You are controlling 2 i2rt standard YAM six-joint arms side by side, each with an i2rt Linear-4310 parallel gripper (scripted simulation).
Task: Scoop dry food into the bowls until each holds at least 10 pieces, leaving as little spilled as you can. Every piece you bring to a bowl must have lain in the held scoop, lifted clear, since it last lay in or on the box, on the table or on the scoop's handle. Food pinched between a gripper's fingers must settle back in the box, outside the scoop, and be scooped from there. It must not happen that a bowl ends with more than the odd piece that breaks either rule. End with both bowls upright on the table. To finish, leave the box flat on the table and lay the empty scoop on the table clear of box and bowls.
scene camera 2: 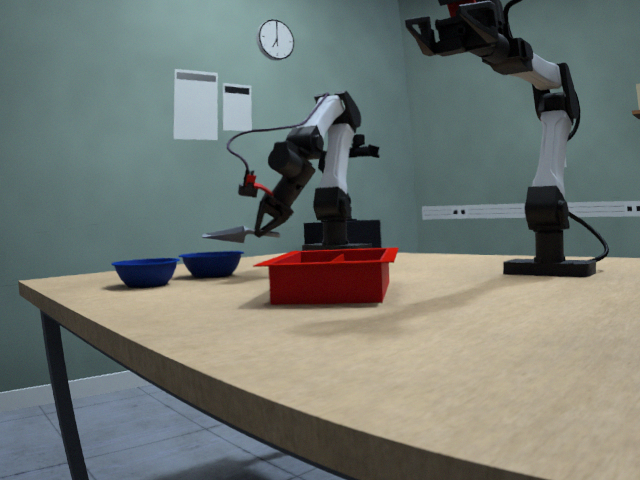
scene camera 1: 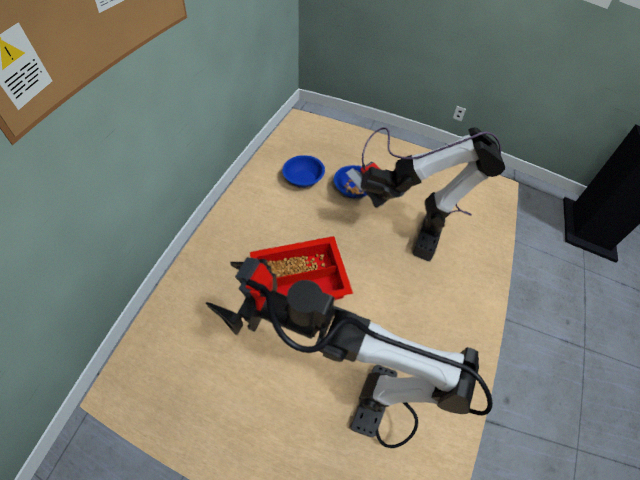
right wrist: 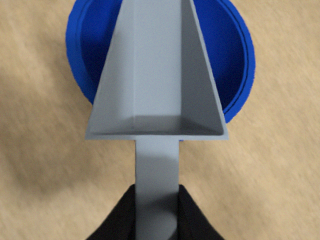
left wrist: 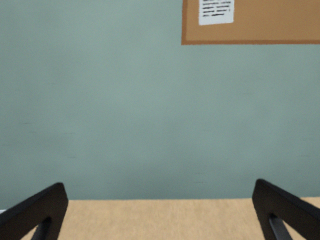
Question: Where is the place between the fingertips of my left gripper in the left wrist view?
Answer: At 159, 190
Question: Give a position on a red box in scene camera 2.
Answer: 331, 281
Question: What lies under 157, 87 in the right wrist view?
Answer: A grey scoop.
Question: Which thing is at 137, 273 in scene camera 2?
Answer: A blue bowl.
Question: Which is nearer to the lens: the red box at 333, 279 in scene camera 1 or the blue bowl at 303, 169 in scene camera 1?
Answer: The red box.
